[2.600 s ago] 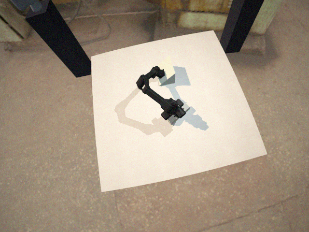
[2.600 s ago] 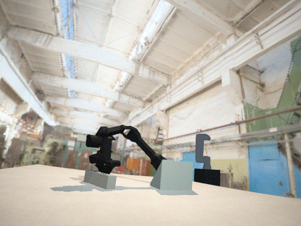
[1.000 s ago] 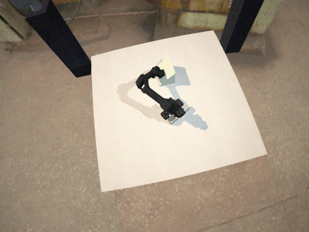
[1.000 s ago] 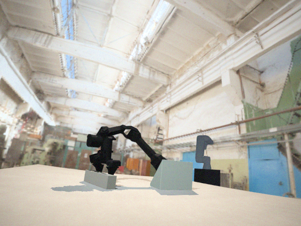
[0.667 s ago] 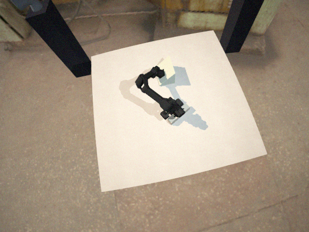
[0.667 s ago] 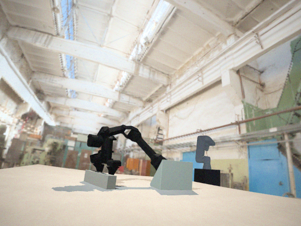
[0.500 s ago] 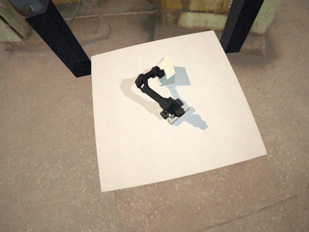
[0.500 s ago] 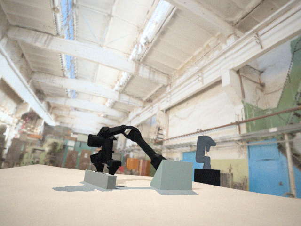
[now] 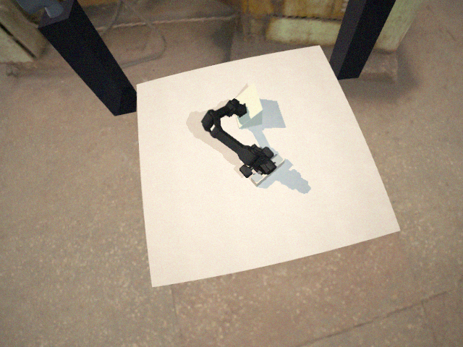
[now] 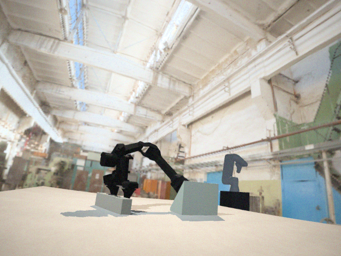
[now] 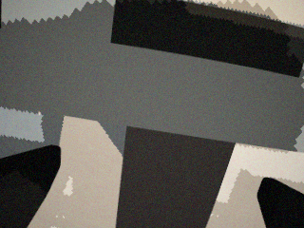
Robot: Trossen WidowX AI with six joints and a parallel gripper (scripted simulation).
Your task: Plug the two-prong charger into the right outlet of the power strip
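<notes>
The black two-prong charger lies 2 cm ahead of my gripper tip, 1 cm to the left of it and 1 cm above it.
</notes>
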